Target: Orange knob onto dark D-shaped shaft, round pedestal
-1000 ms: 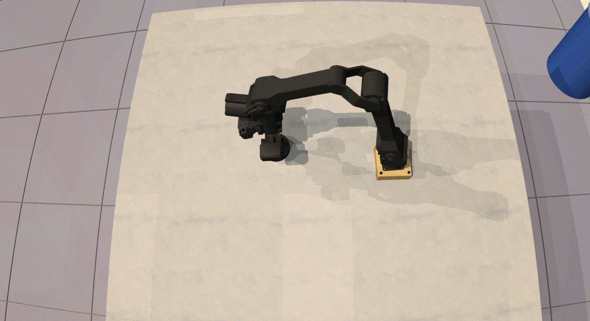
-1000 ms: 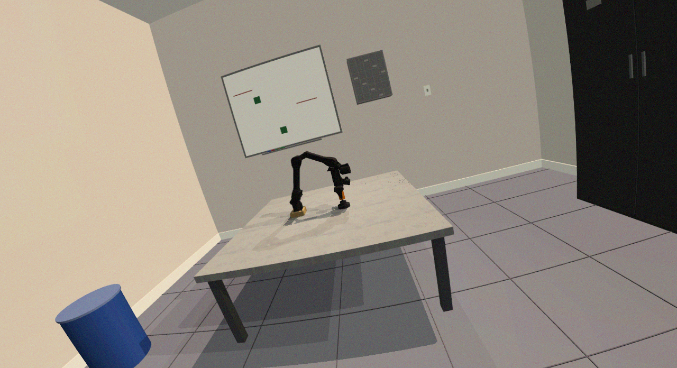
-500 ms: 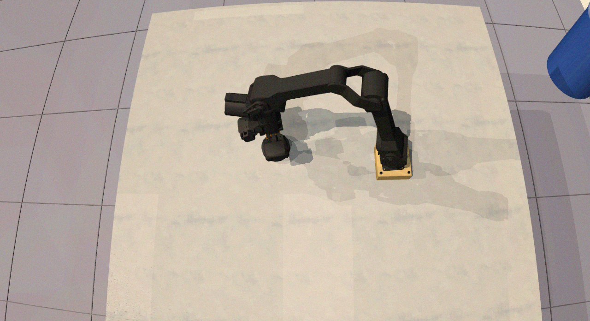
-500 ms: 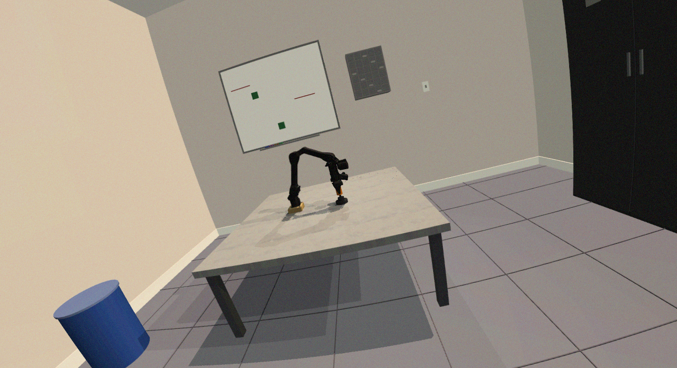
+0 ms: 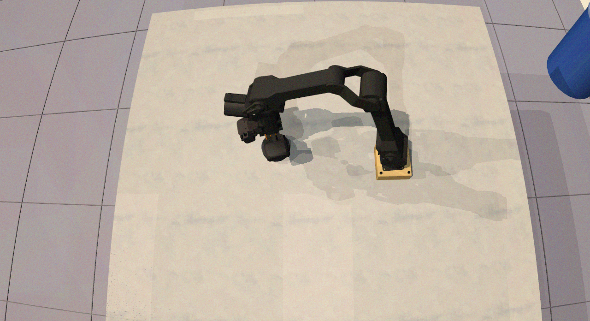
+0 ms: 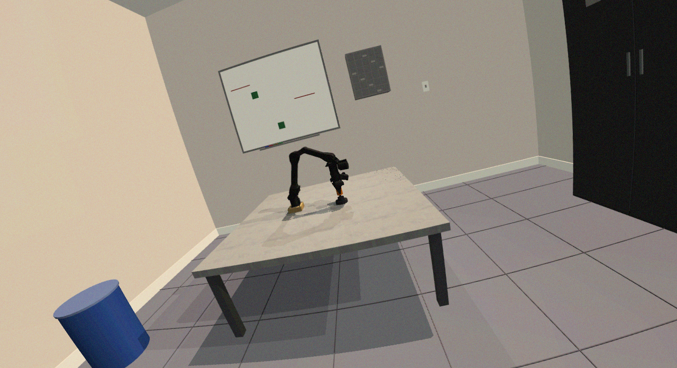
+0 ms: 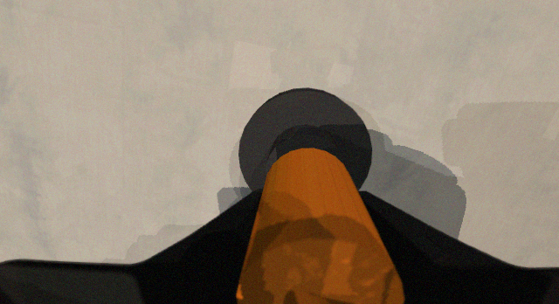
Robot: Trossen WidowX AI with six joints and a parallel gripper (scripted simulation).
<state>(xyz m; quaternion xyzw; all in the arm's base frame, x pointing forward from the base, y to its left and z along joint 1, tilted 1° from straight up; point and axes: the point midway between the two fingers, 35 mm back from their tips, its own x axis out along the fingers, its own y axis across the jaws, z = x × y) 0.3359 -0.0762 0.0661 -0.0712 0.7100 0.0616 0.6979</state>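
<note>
My gripper tip is 20 mm below the orange knob. From my gripper tip the other things lie so: dark round pedestal 40 mm below.
</note>
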